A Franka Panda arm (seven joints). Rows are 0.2 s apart.
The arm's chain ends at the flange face. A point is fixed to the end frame.
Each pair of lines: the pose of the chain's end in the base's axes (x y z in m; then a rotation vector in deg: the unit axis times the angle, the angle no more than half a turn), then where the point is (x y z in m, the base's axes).
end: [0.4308 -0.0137 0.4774 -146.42 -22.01 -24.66]
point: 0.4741 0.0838 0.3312
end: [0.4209 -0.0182 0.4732 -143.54 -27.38 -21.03]
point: 0.4515 0.0864 0.3286
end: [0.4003 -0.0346 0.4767 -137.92 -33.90 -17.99]
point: 0.4162 0.0814 0.3386
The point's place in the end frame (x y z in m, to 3 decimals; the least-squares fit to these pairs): 0.003 -0.001 0.181
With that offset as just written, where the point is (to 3 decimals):
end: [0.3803 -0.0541 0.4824 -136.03 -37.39 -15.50]
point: 0.387 0.064 0.345
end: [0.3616 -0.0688 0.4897 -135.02 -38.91 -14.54]
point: 0.364 0.050 0.354
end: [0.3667 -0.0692 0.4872 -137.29 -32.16 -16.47]
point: 0.380 0.049 0.351
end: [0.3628 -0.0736 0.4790 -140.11 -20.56 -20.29]
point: 0.395 0.041 0.342
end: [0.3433 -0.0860 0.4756 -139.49 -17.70 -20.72]
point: 0.378 0.030 0.341
